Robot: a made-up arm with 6 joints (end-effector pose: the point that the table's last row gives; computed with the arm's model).
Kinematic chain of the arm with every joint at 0, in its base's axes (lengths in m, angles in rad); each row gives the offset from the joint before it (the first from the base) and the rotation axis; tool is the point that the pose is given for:
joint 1: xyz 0 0 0.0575 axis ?
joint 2: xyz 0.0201 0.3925 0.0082 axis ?
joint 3: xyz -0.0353 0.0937 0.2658 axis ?
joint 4: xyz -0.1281 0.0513 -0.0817 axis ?
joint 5: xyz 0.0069 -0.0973 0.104 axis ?
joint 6: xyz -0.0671 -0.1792 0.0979 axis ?
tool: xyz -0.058 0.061 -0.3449
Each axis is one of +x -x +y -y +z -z.
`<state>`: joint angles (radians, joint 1 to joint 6).
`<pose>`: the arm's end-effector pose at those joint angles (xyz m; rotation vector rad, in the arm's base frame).
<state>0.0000 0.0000 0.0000 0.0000 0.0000 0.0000</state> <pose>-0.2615 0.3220 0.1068 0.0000 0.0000 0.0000</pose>
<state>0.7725 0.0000 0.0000 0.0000 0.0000 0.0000</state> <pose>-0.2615 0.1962 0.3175 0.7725 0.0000 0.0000</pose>
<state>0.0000 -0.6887 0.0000 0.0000 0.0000 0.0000</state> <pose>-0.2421 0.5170 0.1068 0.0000 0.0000 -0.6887</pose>
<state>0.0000 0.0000 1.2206 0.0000 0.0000 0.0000</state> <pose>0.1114 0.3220 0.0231 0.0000 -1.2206 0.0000</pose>
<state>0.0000 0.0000 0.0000 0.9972 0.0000 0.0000</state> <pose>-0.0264 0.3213 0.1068 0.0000 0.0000 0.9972</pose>
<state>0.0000 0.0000 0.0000 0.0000 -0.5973 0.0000</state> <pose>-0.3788 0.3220 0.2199 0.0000 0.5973 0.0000</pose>
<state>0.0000 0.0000 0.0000 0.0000 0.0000 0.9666</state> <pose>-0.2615 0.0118 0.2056 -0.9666 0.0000 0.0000</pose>
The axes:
joint 1: +x
joint 2: +z
joint 3: -y
joint 4: +z
joint 5: -y
joint 6: -x

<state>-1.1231 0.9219 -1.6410 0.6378 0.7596 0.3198</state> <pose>-0.1019 0.1926 0.0136 -0.9610 1.4938 0.5870</pose>
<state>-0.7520 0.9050 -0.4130 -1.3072 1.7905 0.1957</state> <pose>-0.0419 0.2423 0.3307 -1.3301 -1.6102 0.5126</pose>
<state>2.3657 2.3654 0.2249 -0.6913 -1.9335 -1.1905</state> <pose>-0.0186 -0.4359 -0.0675 1.1988 0.4198 1.7966</pose>
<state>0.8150 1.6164 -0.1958 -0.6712 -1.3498 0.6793</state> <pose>0.1113 -0.4822 0.2511 -0.6857 0.5074 1.3791</pose>
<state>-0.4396 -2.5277 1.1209 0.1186 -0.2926 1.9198</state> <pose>-0.0298 0.9638 -0.1127 1.2170 -1.4092 1.8862</pose>
